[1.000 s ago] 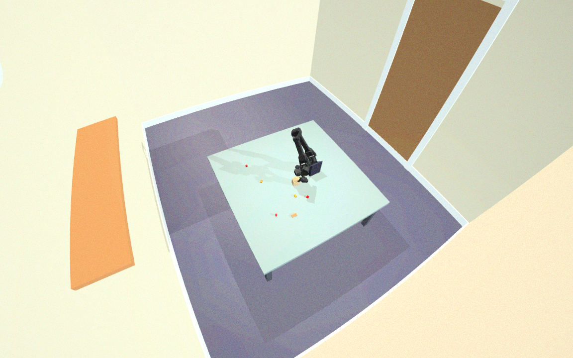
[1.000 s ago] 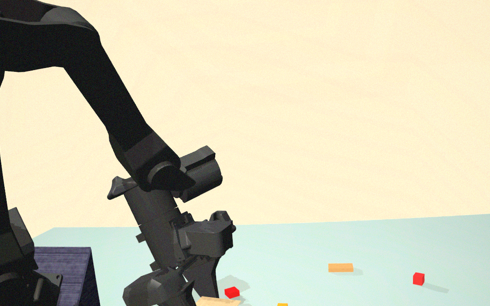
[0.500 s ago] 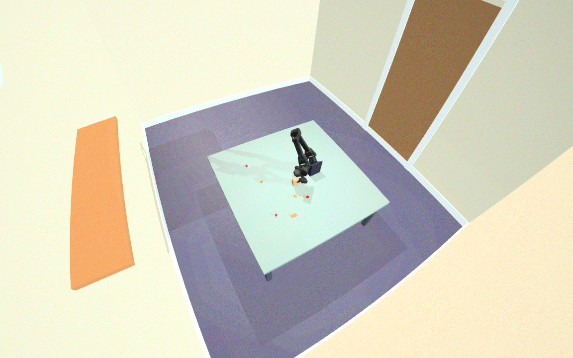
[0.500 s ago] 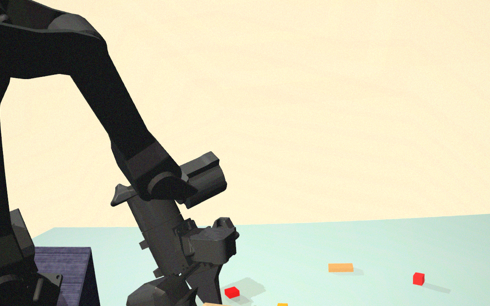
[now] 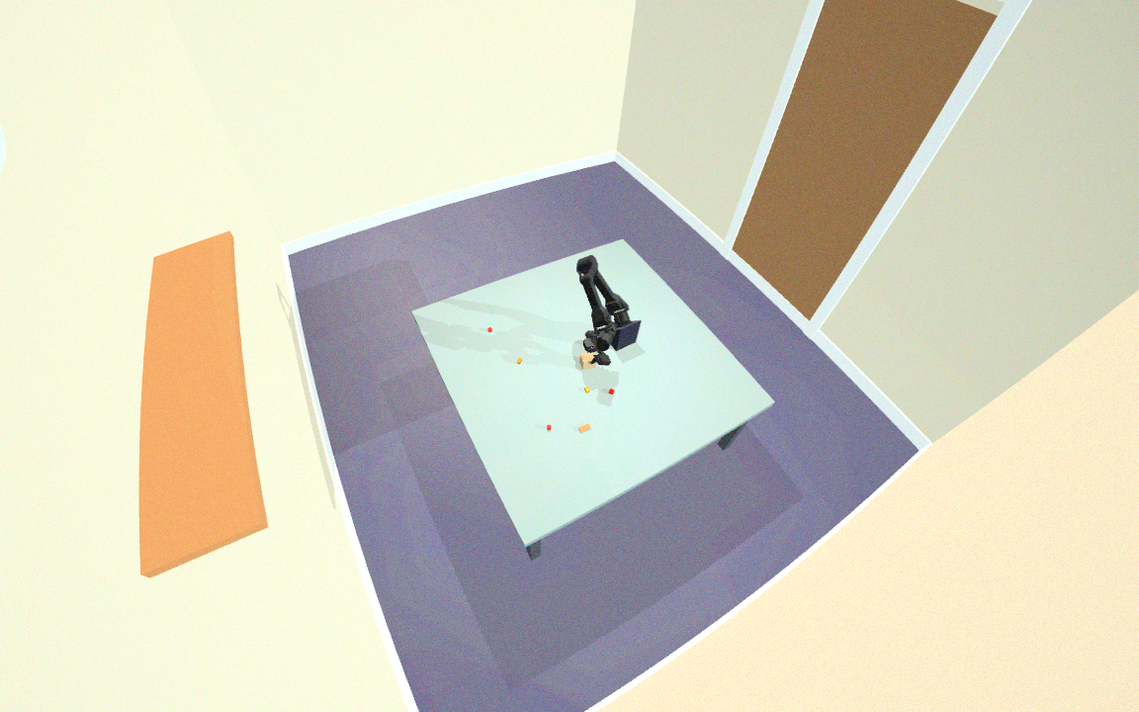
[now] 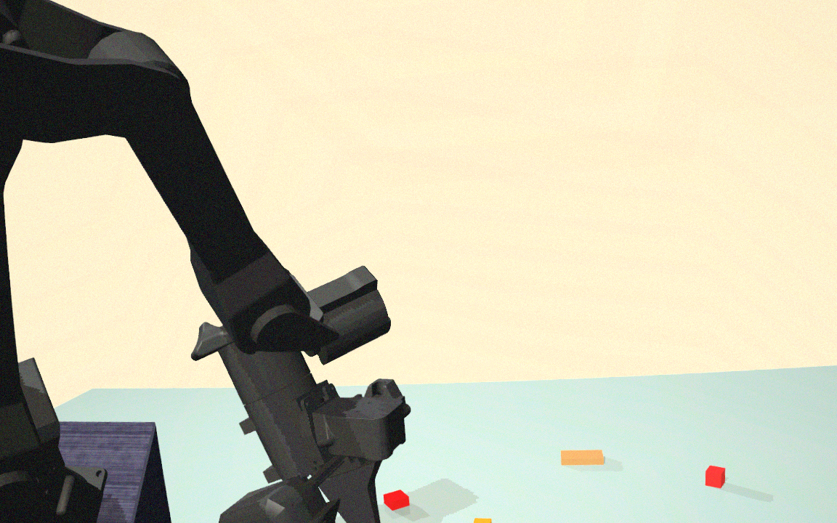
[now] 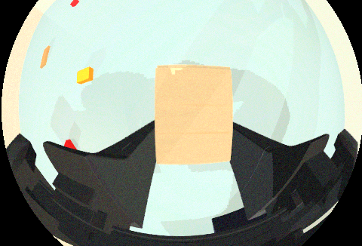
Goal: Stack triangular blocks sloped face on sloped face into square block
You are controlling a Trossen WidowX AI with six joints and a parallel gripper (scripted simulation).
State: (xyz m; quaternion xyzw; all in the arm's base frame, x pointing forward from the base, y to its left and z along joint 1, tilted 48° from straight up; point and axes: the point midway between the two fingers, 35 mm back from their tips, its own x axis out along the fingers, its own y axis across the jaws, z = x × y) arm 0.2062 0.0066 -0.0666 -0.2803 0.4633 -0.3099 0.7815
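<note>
Now: gripper tip 1 cm below the wooden triangular block and 1 cm past it.
</note>
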